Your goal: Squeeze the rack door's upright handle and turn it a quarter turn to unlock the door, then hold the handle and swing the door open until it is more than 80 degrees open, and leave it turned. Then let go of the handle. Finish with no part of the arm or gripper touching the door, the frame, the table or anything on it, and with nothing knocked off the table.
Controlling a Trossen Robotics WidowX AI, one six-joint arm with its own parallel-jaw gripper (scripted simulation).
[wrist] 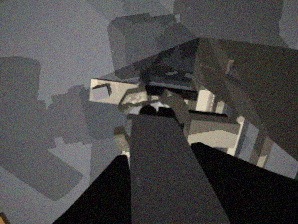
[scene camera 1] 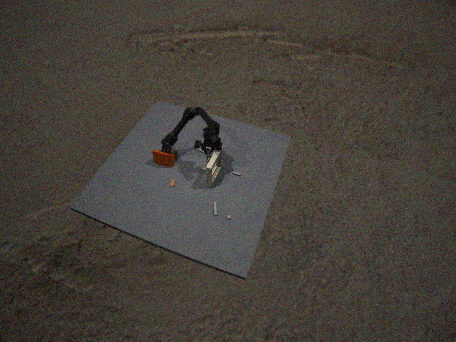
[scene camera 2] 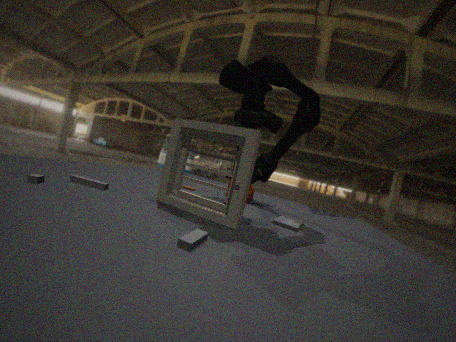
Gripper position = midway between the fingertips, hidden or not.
In view: my gripper (scene camera 2: pixel 240 156).
My gripper shows as well in the wrist view (wrist: pixel 159 158).
